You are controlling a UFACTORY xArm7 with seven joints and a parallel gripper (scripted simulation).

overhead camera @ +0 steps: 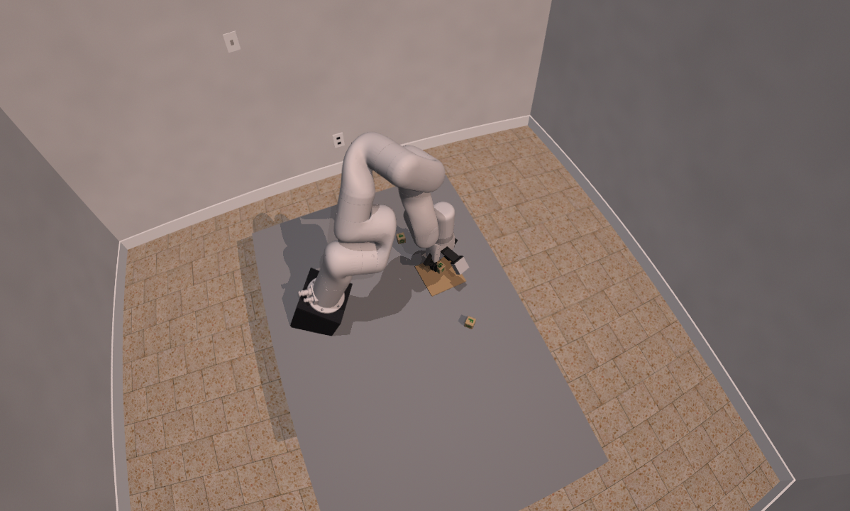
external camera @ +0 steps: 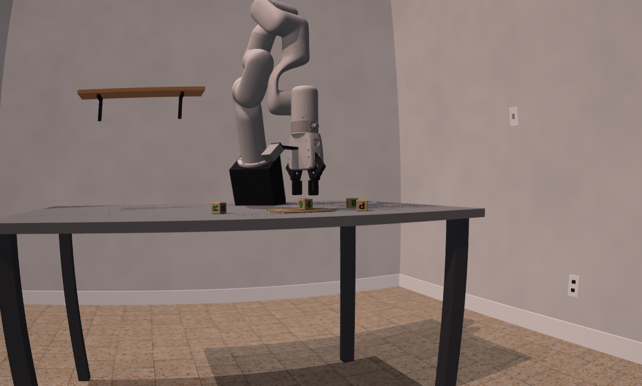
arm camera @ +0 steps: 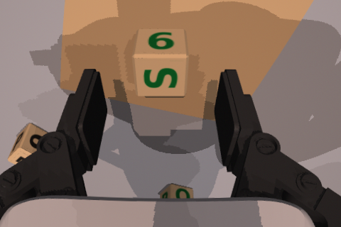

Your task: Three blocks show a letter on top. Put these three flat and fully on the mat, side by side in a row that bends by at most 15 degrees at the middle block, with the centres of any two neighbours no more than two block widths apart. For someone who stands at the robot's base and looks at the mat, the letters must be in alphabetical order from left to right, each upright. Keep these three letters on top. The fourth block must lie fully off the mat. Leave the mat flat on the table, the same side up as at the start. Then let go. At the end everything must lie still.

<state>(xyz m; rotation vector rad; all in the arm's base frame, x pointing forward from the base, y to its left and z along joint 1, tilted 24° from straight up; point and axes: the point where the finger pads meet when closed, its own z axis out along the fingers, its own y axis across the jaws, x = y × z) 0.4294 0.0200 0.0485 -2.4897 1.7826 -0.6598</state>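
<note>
My gripper is now 1 cm past the mat, 2 cm to the left of it and 6 cm above it. Also, from my hand: wooden block (9 cm ahead, 13 cm to the left, 5 cm below).
</note>
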